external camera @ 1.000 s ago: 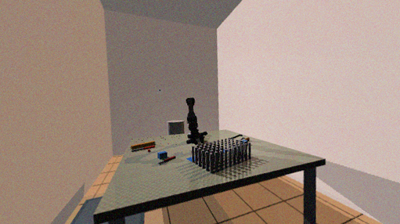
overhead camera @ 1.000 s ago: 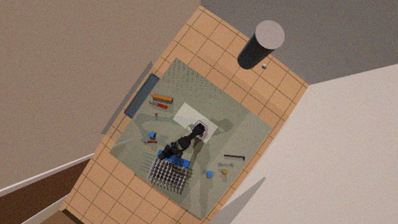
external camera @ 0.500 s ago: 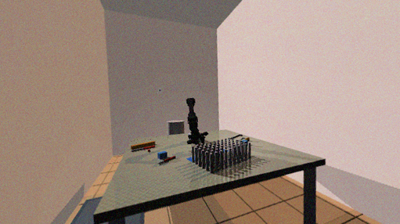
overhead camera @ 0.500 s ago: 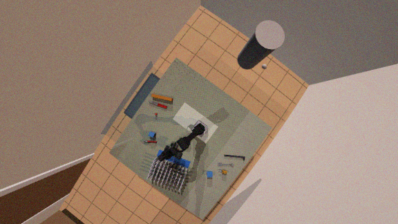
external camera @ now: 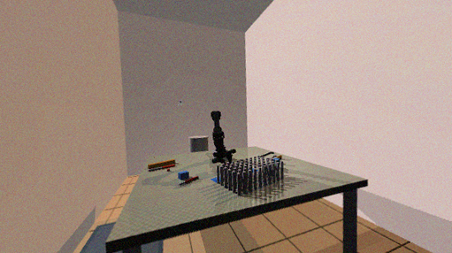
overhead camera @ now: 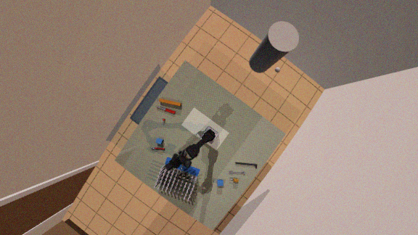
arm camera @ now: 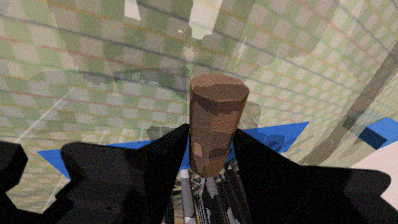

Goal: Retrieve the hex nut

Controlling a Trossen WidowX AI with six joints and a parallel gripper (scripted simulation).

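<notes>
The blue taped strip lies 8 cm ahead of my gripper tip, 3 cm to the left of it and 3 cm below it. Round my gripper tip: thin red tool (12 cm ahead, 30 cm to the right, 3 cm below); brown-handled tool (10 cm ahead, 4 cm to the left); silver tool (25 cm behind, 49 cm to the left, 3 cm below).
</notes>
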